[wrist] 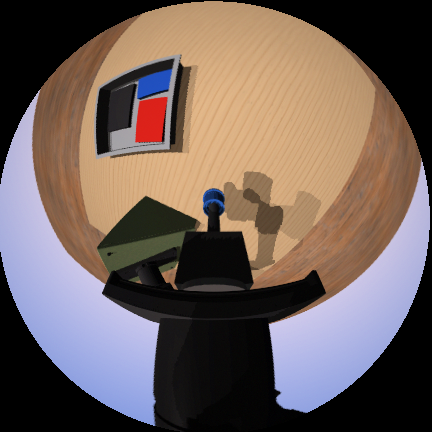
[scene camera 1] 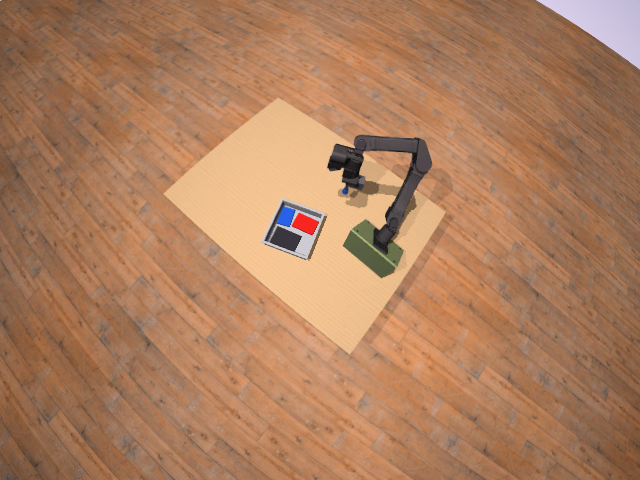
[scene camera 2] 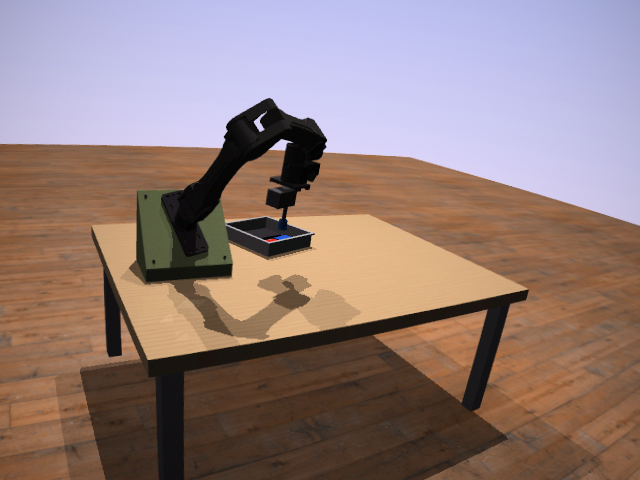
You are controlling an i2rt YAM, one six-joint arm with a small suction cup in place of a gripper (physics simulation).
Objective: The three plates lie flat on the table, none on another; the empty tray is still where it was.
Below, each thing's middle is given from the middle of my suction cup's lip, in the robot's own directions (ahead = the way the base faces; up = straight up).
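Position of my suction cup: 14 cm above the red plate (wrist: 150, 123), 9 cm short of it, 19 cm to the right of it. Offsets from my suction cup: black plate (wrist: 120, 104), 14 cm below, 13 cm ahead, 31 cm to the left; grey tray (scene camera 2: 300, 238), 12 cm below, 12 cm ahead, 25 cm to the left.
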